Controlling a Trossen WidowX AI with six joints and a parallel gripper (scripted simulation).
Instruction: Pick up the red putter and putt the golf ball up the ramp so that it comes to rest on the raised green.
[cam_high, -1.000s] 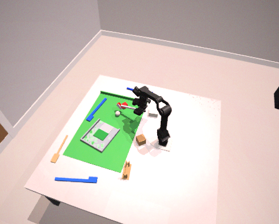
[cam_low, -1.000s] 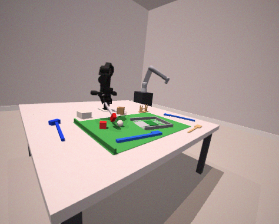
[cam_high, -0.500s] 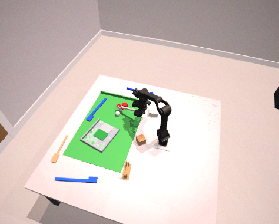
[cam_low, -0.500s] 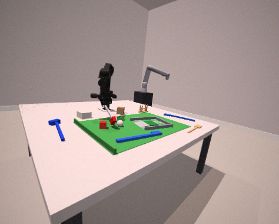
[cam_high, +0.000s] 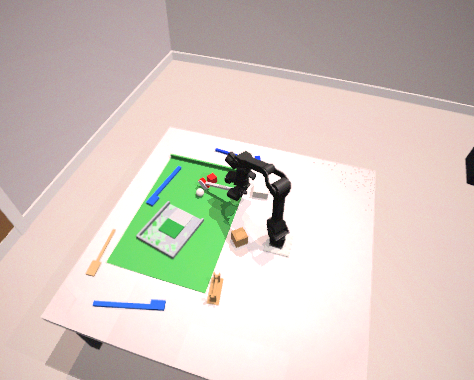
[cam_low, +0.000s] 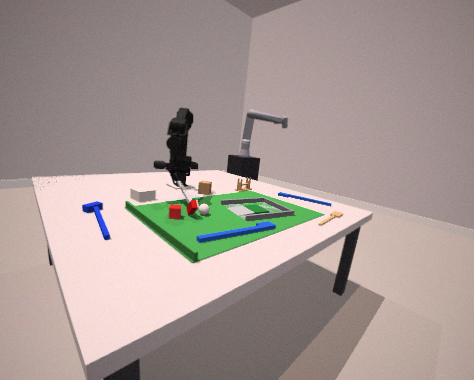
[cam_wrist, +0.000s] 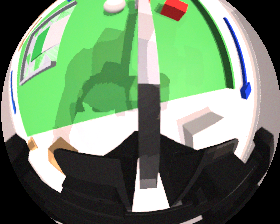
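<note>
My gripper tip is now 12 cm short of the red putter and 1 cm to the left of it. Round my gripper tip: white block: 13 cm to the right, 6 cm behind, 5 cm below; then tan box: 20 cm to the left, 8 cm behind, 5 cm below; then white golf ball: 22 cm ahead, 5 cm below, 3 cm to the left.
</note>
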